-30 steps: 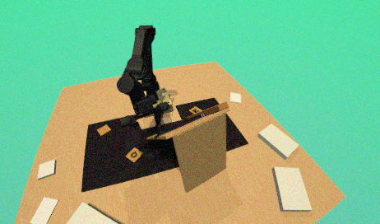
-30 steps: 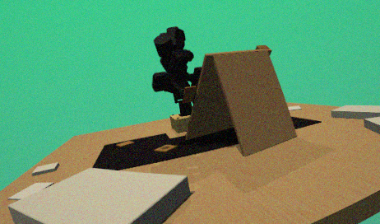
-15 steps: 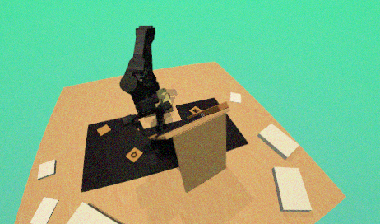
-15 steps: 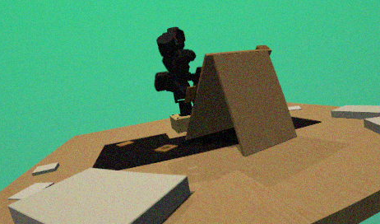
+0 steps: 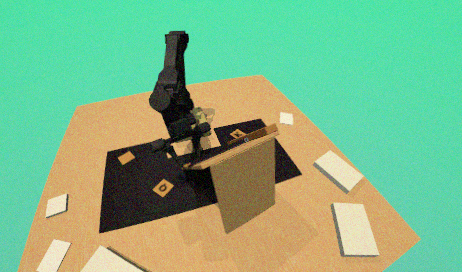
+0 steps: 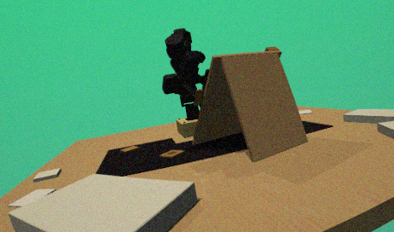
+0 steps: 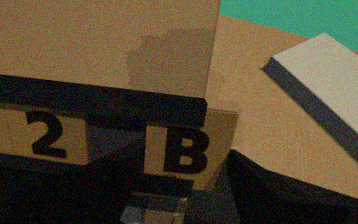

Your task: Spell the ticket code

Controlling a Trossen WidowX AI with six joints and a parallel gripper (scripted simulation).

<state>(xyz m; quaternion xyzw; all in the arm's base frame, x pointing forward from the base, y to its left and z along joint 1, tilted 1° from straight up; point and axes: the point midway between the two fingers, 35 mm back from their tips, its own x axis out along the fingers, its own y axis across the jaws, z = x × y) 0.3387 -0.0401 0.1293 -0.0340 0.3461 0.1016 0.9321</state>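
Right now my gripper tip is 7 cm past the white ticket, 7 cm above it and 6 cm to the right of it. Also, from my gripper tip: black mat (16 cm below, 16 cm behind, 4 cm to the left).
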